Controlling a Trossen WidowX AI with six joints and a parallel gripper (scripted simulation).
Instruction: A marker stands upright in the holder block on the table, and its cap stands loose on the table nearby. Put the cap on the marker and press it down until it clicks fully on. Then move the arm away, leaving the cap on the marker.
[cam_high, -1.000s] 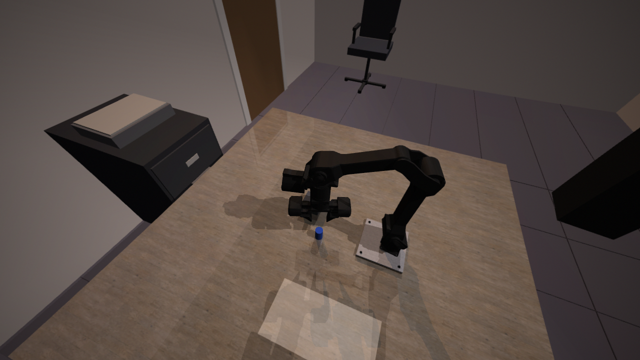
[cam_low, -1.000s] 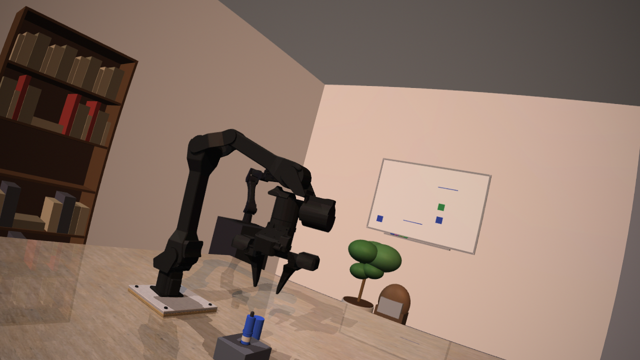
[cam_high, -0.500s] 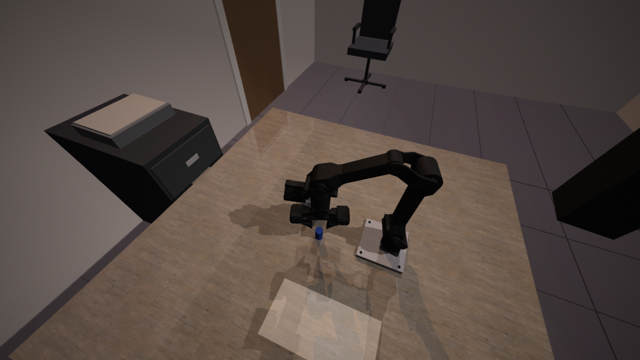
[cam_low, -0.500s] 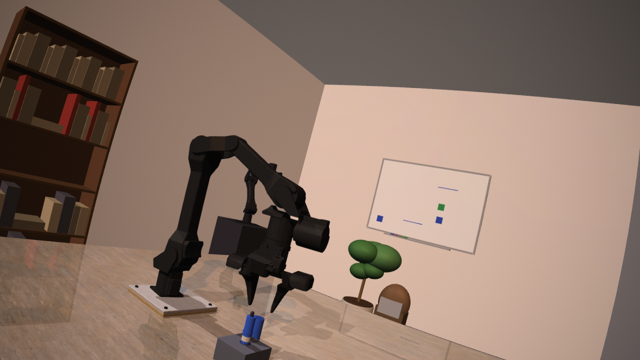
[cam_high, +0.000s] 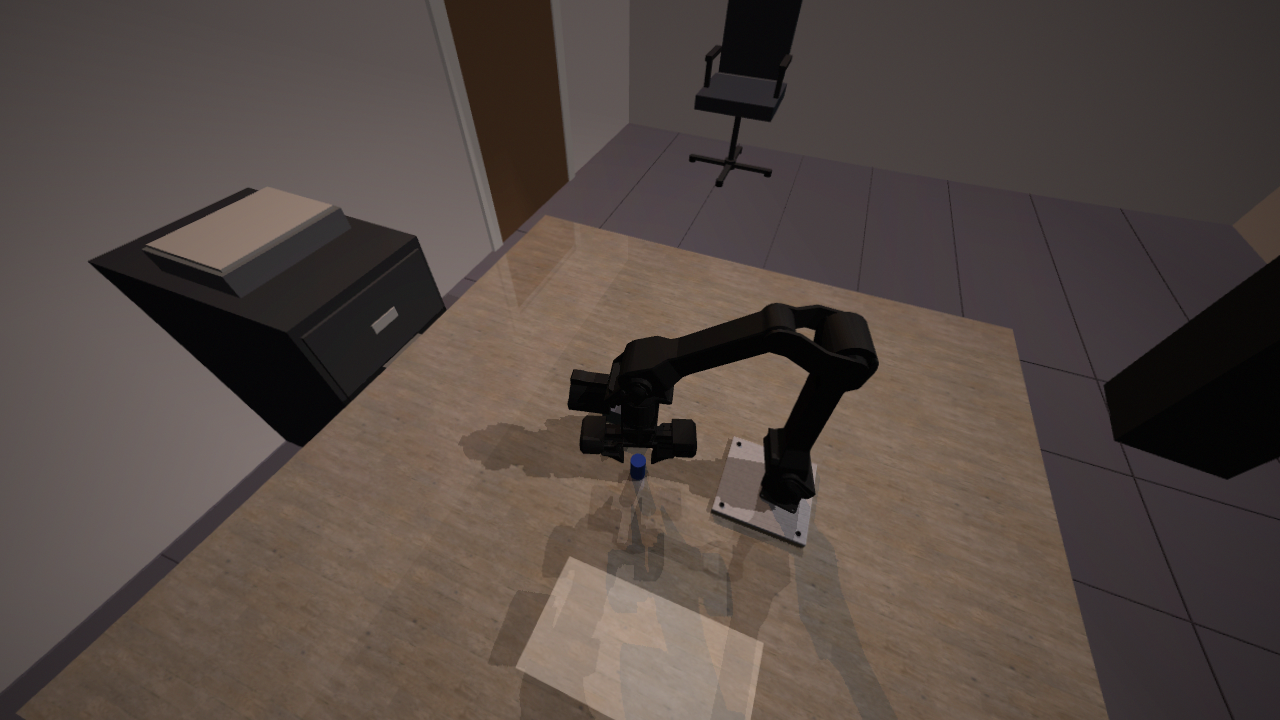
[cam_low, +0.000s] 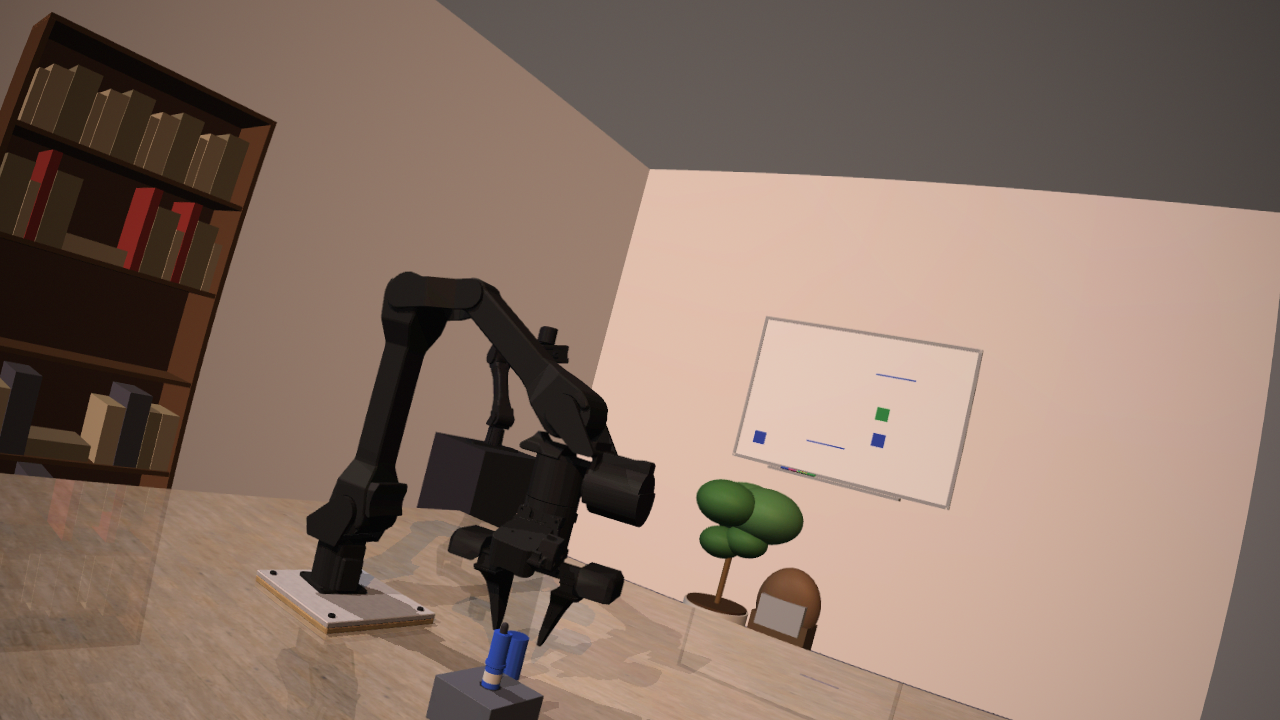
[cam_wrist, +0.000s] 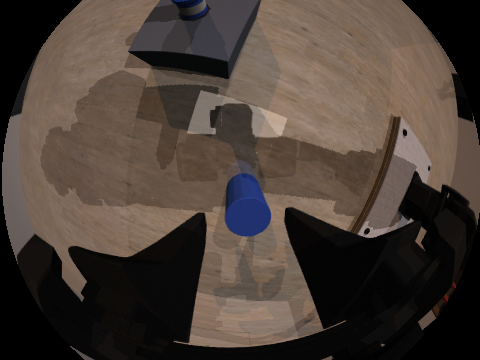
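Right now my gripper tip is 2 cm above the blue marker cap. Also, from my gripper tip: holder block (9 cm ahead, 11 cm to the right, 2 cm below).
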